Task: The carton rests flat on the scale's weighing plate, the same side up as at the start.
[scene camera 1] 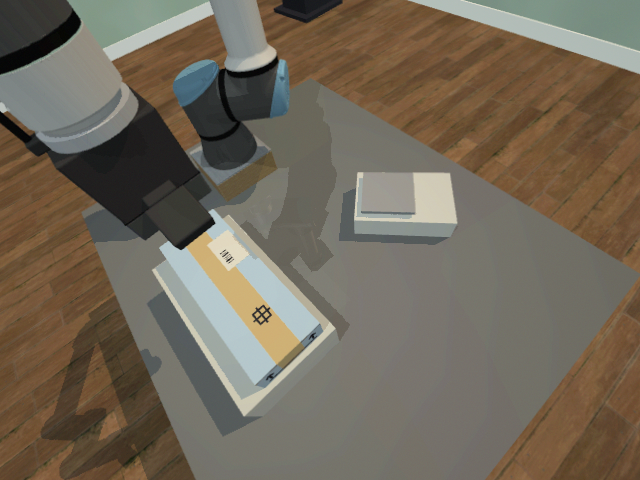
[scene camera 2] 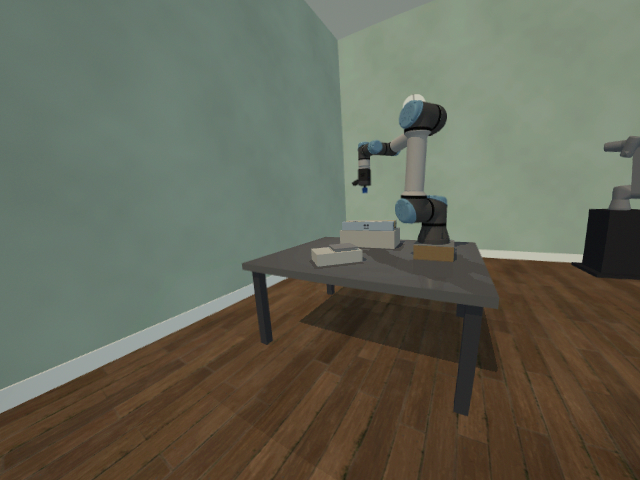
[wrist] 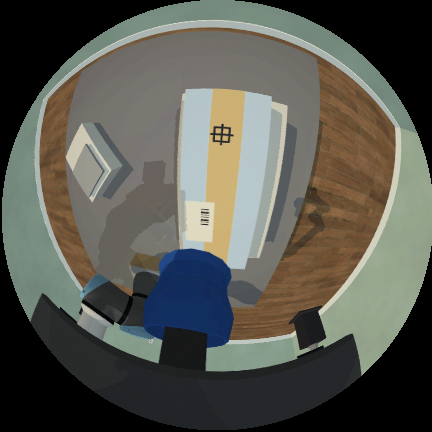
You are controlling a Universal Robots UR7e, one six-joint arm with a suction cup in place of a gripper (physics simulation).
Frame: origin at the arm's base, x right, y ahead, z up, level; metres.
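Seen in the pictures: hand, tool point: (scene camera 2: 364, 192) (wrist: 193, 276); arm's base, link origin: (scene camera 1: 231, 150) (scene camera 2: 433, 241) (wrist: 152, 284).
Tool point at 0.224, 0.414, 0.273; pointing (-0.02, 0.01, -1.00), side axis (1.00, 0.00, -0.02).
Offsets run from my tool point to a thing's top centre, as dx, dy, dz. Level surfaces: height alone.
The carton {+0.012, -0.020, -0.186} (scene camera 1: 237, 289) (scene camera 2: 356, 225) (wrist: 225, 175) is light blue with a tan strip, a barcode label and a crosshair mark on top. It lies in a larger cream box {+0.026, -0.022, -0.241} (scene camera 1: 299, 374) (scene camera 2: 369, 238) (wrist: 281, 110), its top above the rim. The scale {-0.416, +0.047, -0.275} (scene camera 1: 434, 198) (scene camera 2: 336, 256) (wrist: 76, 146) is a low cream block. Its grey weighing plate {-0.392, +0.018, -0.275} (scene camera 1: 388, 193) (scene camera 2: 344, 246) (wrist: 87, 167) bears nothing. My gripper (scene camera 2: 364, 190) (wrist: 196, 257), a blue suction cup, is open and hangs well above the carton, not touching it. In scene camera 1 the tool's dark body hides the cup and the carton's far left corner.
The arm's base stands on a wooden block (scene camera 1: 248, 178) (scene camera 2: 434, 252) on the grey table {dz -0.349} (scene camera 1: 413, 335) (scene camera 2: 289, 266) (wrist: 140, 65), beyond the cream box in scene camera 1. A black pedestal (scene camera 2: 610, 242) with another arm stands on the floor away from the table.
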